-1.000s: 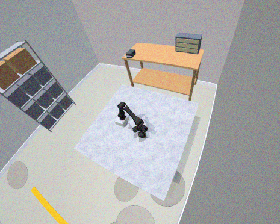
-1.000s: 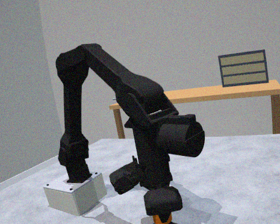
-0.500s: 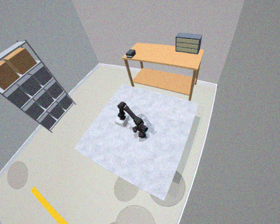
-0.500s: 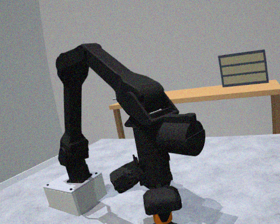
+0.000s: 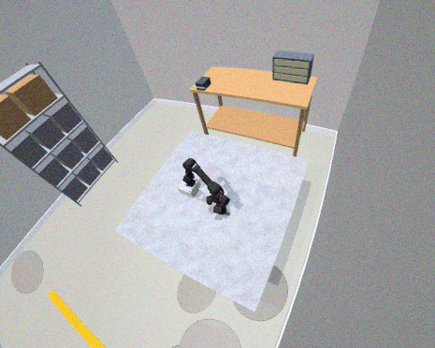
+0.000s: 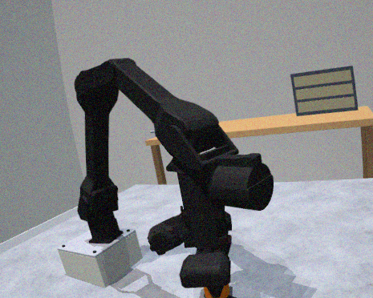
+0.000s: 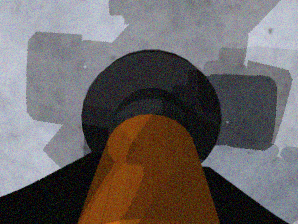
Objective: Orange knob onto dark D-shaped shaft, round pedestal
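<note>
Now: gripper tip 4 cm above the round dark pedestal. The rest, counted from my gripper tip: orange knob (2 cm above).
</note>
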